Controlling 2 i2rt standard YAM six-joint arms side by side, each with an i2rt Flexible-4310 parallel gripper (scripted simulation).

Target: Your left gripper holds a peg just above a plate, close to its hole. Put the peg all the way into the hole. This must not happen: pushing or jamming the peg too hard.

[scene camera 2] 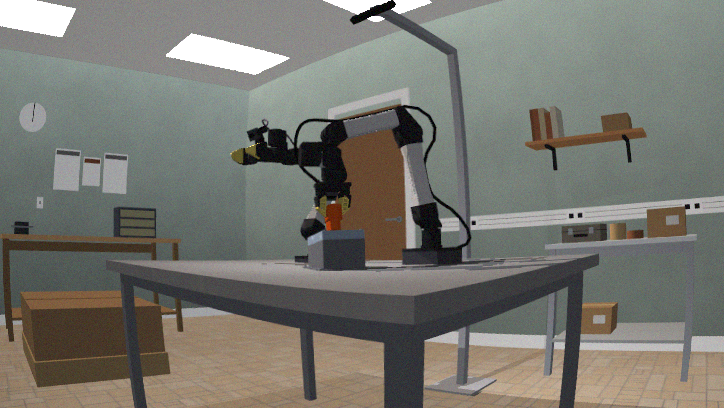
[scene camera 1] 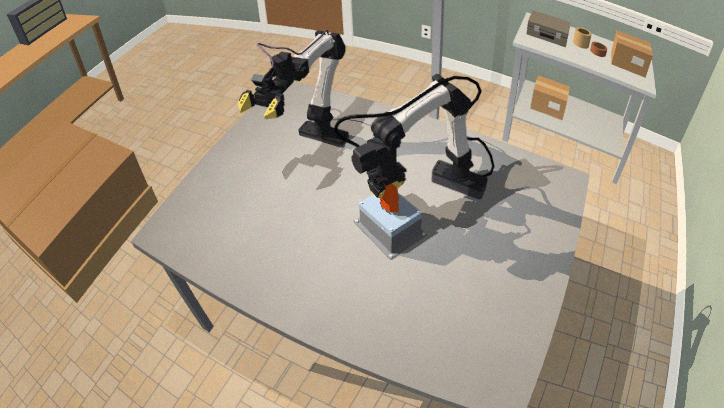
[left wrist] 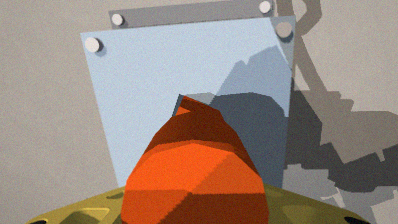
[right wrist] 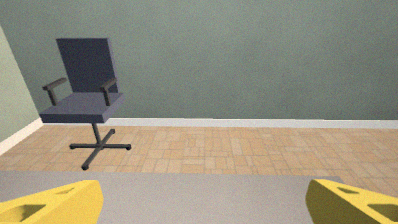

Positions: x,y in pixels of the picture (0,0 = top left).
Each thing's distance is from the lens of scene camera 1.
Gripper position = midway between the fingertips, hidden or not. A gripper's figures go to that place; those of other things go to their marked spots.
left gripper (scene camera 1: 386,193): 153 cm
right gripper (scene camera 1: 252,114): 149 cm
light blue plate (scene camera 1: 398,221): 151 cm
